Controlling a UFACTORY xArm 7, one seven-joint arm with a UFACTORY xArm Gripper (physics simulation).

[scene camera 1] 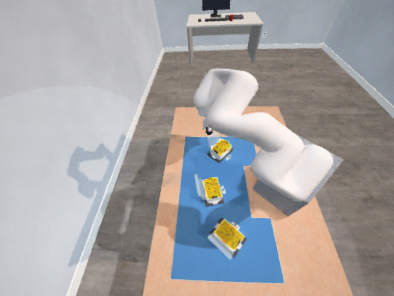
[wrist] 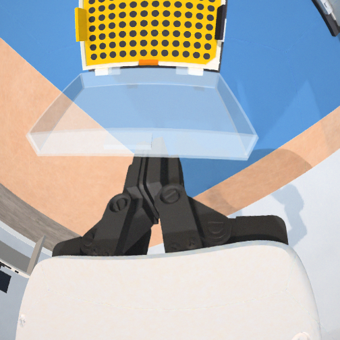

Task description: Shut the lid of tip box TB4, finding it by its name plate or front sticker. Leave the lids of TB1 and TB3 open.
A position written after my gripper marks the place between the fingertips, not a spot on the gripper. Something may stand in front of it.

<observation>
In view: my gripper [wrist: 156,157] and a blue mat [wrist: 274,64].
</observation>
